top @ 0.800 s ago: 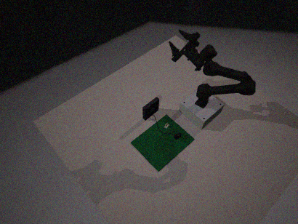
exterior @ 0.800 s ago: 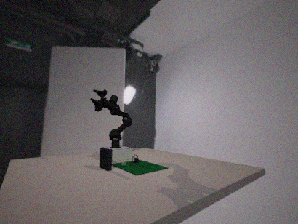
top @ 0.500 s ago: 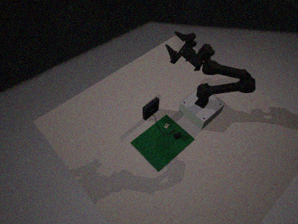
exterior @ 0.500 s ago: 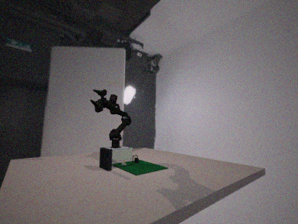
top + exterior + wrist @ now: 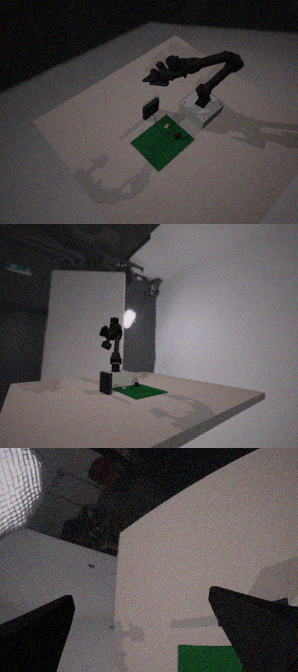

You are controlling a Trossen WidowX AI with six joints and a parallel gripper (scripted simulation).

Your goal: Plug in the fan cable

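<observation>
Now: the fan plug 290 mm below my gripper tip, 260 mm to the left of it and 10 mm ahead of it. Round my gripper tip: green board: 330 mm below, 200 mm to the left, 90 mm ahead; then black fan: 250 mm below, 30 mm to the left, 20 mm behind; then four-pin fan header: 310 mm below, 160 mm to the left, 10 mm behind.
</observation>
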